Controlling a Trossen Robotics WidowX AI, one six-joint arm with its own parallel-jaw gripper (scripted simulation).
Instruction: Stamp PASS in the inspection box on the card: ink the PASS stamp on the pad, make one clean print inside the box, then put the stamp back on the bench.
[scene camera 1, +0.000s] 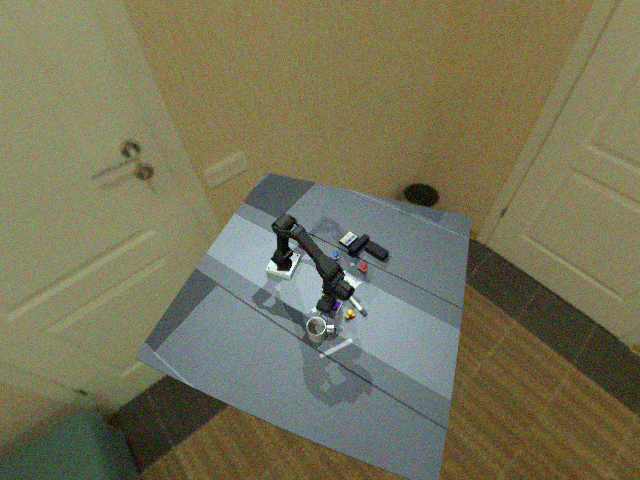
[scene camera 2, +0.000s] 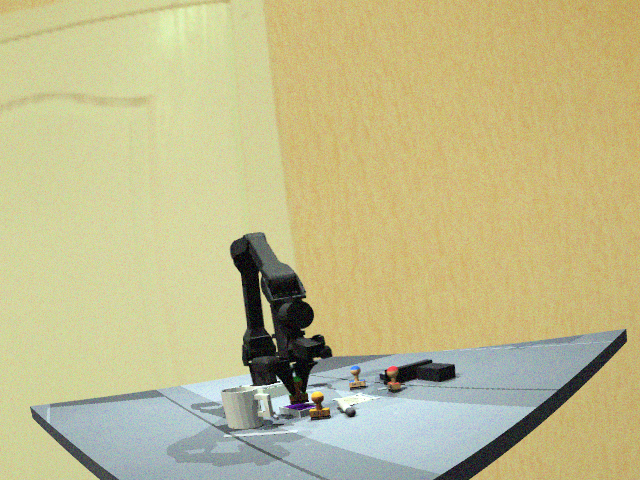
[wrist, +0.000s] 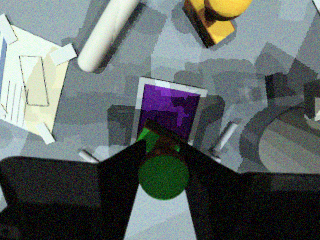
Note:
In view: my gripper (scene camera 2: 298, 394), a green-knobbed stamp (wrist: 163, 173) and a white mug (scene camera 2: 242, 406).
My gripper shows as well in the wrist view (wrist: 162, 146). Scene camera 1 misses the green-knobbed stamp, which is hidden by my gripper.

